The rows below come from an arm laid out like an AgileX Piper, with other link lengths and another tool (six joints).
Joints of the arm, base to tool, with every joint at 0 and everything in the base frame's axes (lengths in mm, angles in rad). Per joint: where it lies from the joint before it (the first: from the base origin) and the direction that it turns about. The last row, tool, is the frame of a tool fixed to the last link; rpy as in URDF.
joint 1: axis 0 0 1 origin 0 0 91
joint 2: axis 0 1 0 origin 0 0 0
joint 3: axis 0 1 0 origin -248.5 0 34
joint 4: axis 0.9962 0 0.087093 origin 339.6 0 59.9
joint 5: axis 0 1 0 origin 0 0 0
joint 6: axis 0.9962 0 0.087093 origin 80.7 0 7.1
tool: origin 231.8 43 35.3 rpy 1.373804 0.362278 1.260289
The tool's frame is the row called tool.
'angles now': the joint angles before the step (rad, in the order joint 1, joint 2, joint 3, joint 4, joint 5, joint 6). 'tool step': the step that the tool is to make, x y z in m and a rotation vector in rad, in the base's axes. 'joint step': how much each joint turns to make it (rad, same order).
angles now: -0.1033 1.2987 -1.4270 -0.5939 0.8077 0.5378
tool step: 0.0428 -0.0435 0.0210 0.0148 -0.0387 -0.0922
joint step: -0.0457 0.2234 -0.2582 -0.0307 0.0270 0.0572
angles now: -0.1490 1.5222 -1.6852 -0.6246 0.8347 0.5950
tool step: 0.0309 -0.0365 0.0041 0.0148 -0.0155 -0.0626
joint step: -0.0421 0.1842 -0.2168 0.0040 0.0303 0.0109
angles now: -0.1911 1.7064 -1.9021 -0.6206 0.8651 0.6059
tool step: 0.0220 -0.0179 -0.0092 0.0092 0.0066 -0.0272
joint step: -0.0164 0.1302 -0.1448 0.0068 0.0259 -0.0039
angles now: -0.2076 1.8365 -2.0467 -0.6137 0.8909 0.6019
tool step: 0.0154 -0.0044 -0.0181 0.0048 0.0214 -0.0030
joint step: -0.0008 0.0772 -0.0652 0.0028 0.0094 -0.0050
